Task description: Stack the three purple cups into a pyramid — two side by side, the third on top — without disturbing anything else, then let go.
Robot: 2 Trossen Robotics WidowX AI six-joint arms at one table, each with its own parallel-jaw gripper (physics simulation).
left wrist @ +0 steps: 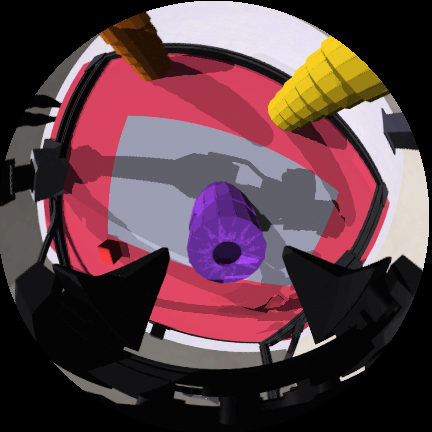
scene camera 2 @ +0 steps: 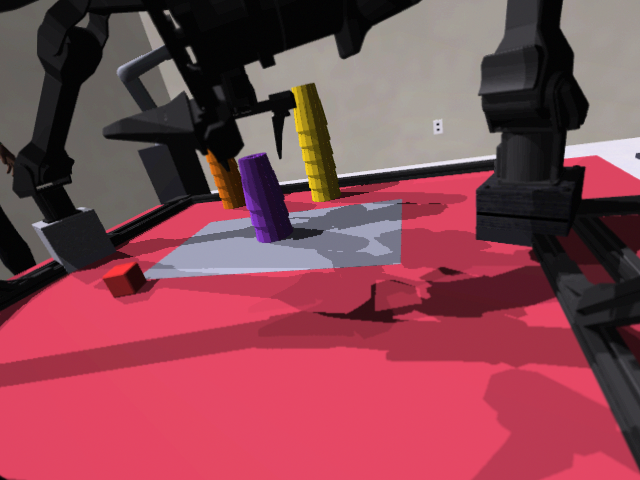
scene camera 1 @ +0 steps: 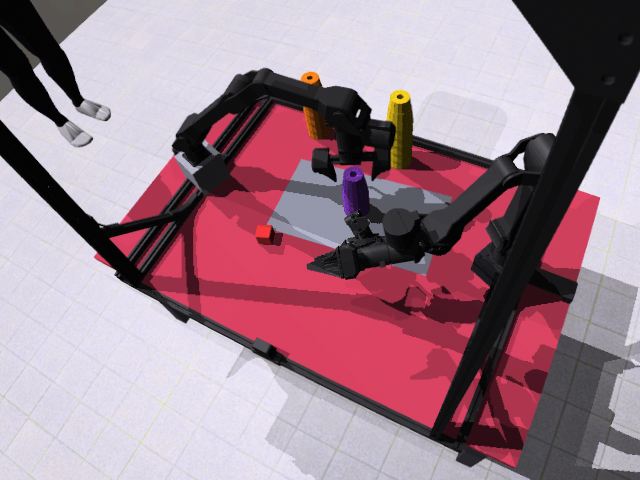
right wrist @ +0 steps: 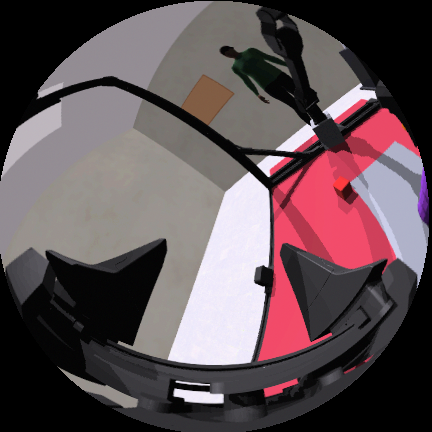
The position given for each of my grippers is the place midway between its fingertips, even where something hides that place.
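Observation:
Red cube (scene camera 2: 126,279). My left gripper (scene camera 2: 254,165) (scene camera 1: 354,180) (left wrist: 227,253). My right gripper (scene camera 2: 56,81) (scene camera 1: 310,263) (right wrist: 225,247).

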